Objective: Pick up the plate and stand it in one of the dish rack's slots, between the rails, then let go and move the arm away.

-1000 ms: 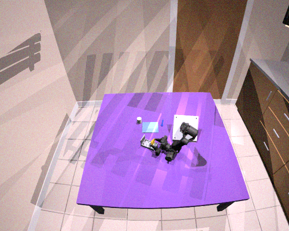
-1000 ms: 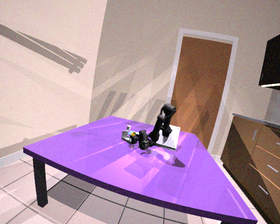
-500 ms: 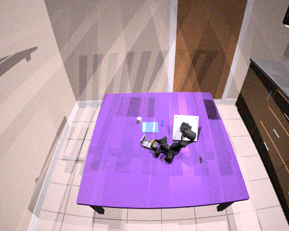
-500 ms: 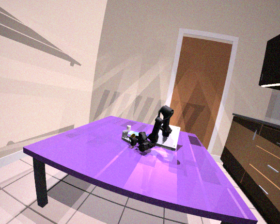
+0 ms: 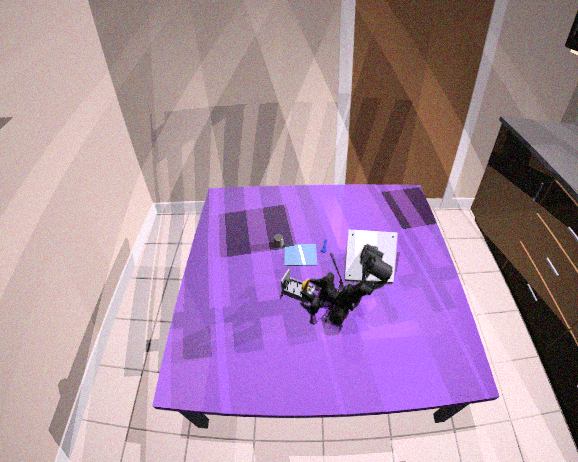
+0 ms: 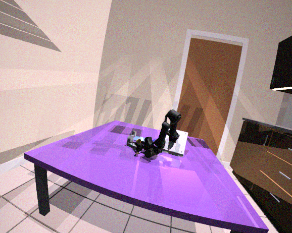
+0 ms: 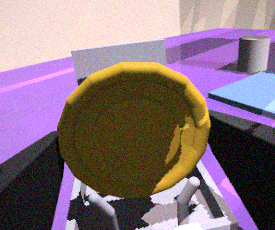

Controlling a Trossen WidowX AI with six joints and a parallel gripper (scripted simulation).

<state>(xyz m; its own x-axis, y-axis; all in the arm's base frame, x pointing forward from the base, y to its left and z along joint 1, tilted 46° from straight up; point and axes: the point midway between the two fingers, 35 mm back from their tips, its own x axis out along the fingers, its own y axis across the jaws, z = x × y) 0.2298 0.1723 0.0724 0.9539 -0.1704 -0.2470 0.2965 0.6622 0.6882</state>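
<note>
The yellow plate is 10 mm behind my gripper tip. Round my gripper tip: blue utensil (280 mm to the right, 60 mm behind, 50 mm below); then grey dish rack (30 mm below, 20 mm ahead, 10 mm to the right); then light blue mat (210 mm to the right, 50 mm below, 50 mm ahead).
</note>
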